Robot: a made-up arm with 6 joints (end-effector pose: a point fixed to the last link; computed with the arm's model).
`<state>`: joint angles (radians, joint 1 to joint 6).
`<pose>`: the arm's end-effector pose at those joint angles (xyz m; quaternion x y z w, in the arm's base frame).
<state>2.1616 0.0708 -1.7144 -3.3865 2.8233 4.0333</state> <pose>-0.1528 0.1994 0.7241 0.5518 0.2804 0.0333 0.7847</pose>
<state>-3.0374 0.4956 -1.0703 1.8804 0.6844 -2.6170</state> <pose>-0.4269 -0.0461 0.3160 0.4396 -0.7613 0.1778 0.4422</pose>
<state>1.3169 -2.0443 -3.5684 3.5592 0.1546 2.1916</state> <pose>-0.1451 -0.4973 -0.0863 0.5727 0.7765 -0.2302 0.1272</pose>
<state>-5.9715 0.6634 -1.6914 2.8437 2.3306 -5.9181</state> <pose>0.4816 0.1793 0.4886 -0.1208 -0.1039 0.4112 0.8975</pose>
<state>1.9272 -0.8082 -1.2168 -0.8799 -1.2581 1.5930</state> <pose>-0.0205 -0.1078 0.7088 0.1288 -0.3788 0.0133 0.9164</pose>
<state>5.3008 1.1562 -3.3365 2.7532 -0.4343 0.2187</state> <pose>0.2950 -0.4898 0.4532 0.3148 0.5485 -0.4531 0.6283</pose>
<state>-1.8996 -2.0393 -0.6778 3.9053 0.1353 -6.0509</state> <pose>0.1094 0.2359 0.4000 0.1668 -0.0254 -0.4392 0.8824</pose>
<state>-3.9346 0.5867 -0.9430 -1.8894 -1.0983 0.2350</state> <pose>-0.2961 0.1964 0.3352 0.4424 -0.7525 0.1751 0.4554</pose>
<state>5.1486 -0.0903 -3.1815 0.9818 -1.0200 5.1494</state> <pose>-0.0927 0.0455 0.7987 -0.4798 -0.2027 0.6986 0.4907</pose>
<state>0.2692 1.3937 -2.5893 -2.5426 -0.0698 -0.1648</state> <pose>0.5899 0.1935 0.1460 0.0584 0.8403 0.2008 0.5001</pose>
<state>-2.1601 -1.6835 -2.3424 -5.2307 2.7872 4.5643</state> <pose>0.3305 0.3900 0.3660 0.7931 0.3189 -0.3036 0.4208</pose>
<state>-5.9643 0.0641 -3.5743 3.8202 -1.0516 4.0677</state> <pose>0.0159 0.0566 0.7914 -0.3662 -0.1126 -0.5747 0.7231</pose>
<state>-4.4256 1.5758 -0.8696 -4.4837 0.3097 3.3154</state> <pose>-0.0344 0.2104 -0.0681 -0.1062 -0.9346 0.3383 0.0283</pose>
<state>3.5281 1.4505 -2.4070 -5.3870 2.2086 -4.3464</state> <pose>-0.4778 -0.2606 0.0963 0.5075 0.5253 0.3122 0.6076</pose>
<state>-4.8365 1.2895 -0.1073 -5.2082 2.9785 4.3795</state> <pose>-0.0217 0.2365 0.2017 -0.3609 0.3835 0.6397 0.5599</pose>
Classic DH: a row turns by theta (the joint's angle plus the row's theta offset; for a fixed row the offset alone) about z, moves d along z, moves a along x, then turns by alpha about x. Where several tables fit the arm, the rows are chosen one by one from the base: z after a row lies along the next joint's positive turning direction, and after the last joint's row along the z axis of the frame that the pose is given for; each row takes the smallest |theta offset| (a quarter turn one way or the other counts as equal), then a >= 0, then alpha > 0; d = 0 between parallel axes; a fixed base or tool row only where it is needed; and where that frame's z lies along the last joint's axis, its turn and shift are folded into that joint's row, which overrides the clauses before.
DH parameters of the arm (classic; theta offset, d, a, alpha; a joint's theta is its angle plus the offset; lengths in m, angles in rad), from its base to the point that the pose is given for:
joint 1: 0 0.2436 0 -1.5708
joint 2: -1.385 0 0.3703 0
joint 3: 1.385 0 0.0472 -1.5708
joint 4: 0 0.2088 0 1.5708
joint 5: 0 0 0.0484 -1.5708
joint 6: 0 0.0618 0 0

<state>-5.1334 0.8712 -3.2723 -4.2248 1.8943 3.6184</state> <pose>0.1123 0.4106 0.6543 0.6059 -0.3167 -0.5874 0.4330</pose>
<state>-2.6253 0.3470 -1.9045 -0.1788 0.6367 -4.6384</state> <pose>-0.4138 -0.2353 0.6081 -0.4428 -0.7758 0.3530 0.2785</pose>
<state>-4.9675 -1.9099 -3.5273 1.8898 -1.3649 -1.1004</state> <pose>-0.0564 -0.4809 0.0528 0.5409 0.4003 0.2272 0.7039</pose>
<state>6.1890 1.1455 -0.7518 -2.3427 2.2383 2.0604</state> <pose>0.3669 -0.0912 0.0997 0.5365 0.1773 0.4024 0.7203</pose>
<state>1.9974 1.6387 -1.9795 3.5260 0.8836 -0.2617</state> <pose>-0.2065 0.4699 -0.0973 -0.6478 0.5095 0.3973 0.4037</pose>
